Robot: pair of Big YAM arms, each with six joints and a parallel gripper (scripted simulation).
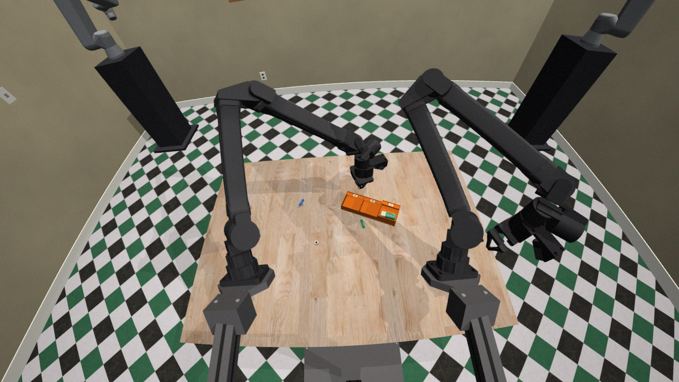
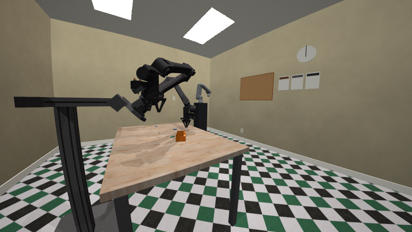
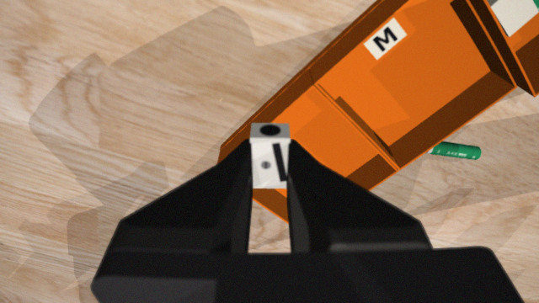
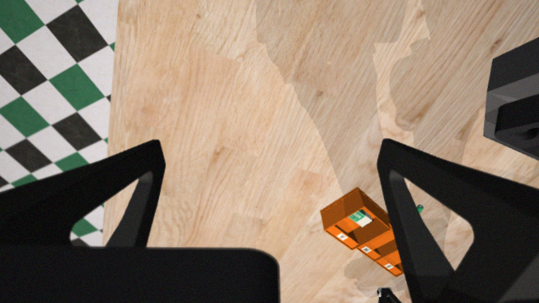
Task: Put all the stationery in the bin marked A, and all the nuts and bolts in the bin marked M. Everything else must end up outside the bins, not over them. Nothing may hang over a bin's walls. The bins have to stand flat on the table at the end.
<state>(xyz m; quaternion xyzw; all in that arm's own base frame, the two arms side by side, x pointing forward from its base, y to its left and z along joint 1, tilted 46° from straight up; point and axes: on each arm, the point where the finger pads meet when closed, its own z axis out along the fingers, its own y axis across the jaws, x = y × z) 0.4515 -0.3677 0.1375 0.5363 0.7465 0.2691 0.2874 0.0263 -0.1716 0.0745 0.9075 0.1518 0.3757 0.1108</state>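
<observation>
Now: left hand 11 cm to the left of the eraser, 11 cm past it and 8 cm above it. Round my left hand: pencil sharpener (right at my left hand); green cylinder (14 cm behind, 8 cm below); blue cylinder (28 cm to the left, 8 cm below, 3 cm behind).
</observation>
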